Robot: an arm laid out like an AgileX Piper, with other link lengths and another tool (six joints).
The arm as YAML. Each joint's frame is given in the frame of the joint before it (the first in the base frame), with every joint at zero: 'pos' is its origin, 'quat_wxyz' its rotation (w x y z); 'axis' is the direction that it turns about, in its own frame. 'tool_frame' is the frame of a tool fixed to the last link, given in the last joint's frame.
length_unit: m
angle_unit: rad
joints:
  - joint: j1
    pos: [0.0, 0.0, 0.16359]
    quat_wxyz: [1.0, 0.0, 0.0, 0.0]
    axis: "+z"
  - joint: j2
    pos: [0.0, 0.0, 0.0]
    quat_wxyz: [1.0, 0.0, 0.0, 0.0]
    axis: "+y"
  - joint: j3
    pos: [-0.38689, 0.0, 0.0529]
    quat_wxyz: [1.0, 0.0, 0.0, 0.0]
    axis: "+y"
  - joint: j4
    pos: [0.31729, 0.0, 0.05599]
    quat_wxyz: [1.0, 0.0, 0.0, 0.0]
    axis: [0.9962, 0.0, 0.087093]
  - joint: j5
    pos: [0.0, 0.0, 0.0]
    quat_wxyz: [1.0, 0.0, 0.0, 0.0]
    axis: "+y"
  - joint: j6
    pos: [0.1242, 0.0, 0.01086]
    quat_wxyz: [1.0, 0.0, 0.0, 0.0]
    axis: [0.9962, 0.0, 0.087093]
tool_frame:
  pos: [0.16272, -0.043, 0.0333]
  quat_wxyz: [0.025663, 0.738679, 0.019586, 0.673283]
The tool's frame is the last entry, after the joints.
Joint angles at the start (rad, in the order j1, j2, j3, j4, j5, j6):
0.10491, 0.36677, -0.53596, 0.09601, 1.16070, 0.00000
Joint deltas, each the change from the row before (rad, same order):
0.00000, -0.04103, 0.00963, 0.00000, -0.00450, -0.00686
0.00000, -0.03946, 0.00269, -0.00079, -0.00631, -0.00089
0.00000, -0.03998, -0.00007, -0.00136, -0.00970, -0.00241
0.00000, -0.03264, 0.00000, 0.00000, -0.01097, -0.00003
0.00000, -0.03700, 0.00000, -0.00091, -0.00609, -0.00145
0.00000, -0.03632, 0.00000, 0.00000, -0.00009, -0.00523
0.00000, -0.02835, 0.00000, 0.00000, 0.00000, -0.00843
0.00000, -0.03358, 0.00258, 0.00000, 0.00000, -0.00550
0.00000, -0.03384, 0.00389, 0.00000, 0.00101, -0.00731
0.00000, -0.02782, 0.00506, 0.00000, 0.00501, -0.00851
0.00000, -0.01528, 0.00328, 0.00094, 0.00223, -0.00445
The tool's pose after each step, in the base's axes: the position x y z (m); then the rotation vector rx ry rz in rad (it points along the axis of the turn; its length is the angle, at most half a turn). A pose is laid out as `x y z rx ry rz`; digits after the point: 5 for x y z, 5 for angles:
0.15390 -0.00189 0.24416 -2.93477 -0.25656 -0.78598
0.15174 -0.00239 0.25013 -2.91736 -0.25803 -0.84947
0.15012 -0.00300 0.25834 -2.89648 -0.26107 -0.92278
0.14896 -0.00327 0.26564 -2.87502 -0.26032 -0.98575
0.14619 -0.00385 0.27253 -2.85378 -0.26202 -1.04820
0.14230 -0.00417 0.27793 -2.83542 -0.26942 -1.10143
0.13920 -0.00434 0.28219 -2.82202 -0.28084 -1.14392
0.13538 -0.00464 0.28563 -2.80558 -0.28818 -1.18926
0.13142 -0.00491 0.28811 -2.79045 -0.29786 -1.23209
0.12775 -0.00506 0.28812 -2.78230 -0.30958 -1.25957
0.12586 -0.00490 0.28794 -2.77679 -0.31575 -1.27424

